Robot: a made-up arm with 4 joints.
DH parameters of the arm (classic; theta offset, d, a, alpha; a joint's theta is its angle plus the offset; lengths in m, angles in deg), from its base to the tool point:
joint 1: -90 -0.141 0.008 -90
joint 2: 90 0.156 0.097 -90
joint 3: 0 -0.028 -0.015 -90
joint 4: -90 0.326 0.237 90
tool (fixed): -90 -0.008 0 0
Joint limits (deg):
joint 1: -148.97..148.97
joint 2: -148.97..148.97
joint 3: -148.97..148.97
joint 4: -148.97..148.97
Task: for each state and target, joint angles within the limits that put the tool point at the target. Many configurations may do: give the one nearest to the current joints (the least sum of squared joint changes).
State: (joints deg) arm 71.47 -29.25 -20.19 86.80
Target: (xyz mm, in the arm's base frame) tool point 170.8 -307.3 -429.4
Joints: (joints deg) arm 33.98 -41.93 -27.77 96.29
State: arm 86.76 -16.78 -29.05 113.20
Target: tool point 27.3 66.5 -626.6
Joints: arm 84.65 10.36 -44.11 105.78
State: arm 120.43 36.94 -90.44 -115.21
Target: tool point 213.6 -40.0 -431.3
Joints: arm 147.45 15.36 -58.57 -122.19
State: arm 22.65 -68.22 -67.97 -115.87
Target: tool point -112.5 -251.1 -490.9
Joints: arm -5.52 -28.43 -91.17 -98.63
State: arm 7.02 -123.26 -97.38 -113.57
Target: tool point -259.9 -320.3 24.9
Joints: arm -25.78 -103.37 -89.58 -102.24
